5 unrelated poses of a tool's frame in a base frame.
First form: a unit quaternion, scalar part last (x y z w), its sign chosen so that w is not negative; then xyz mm.
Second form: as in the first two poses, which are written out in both.
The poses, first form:
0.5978 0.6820 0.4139 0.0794 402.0 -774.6 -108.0
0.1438 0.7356 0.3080 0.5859 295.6 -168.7 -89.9
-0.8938 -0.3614 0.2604 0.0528 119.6 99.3 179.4
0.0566 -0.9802 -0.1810 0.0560 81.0 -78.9 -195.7
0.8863 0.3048 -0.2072 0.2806 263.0 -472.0 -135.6
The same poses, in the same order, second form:
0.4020 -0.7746 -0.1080 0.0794 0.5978 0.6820 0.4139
0.2956 -0.1687 -0.0899 0.5859 0.1438 0.7356 0.3080
0.1196 0.0993 0.1794 0.0528 -0.8938 -0.3614 0.2604
0.0810 -0.0789 -0.1957 0.0560 0.0566 -0.9802 -0.1810
0.2630 -0.4720 -0.1356 0.2806 0.8863 0.3048 -0.2072

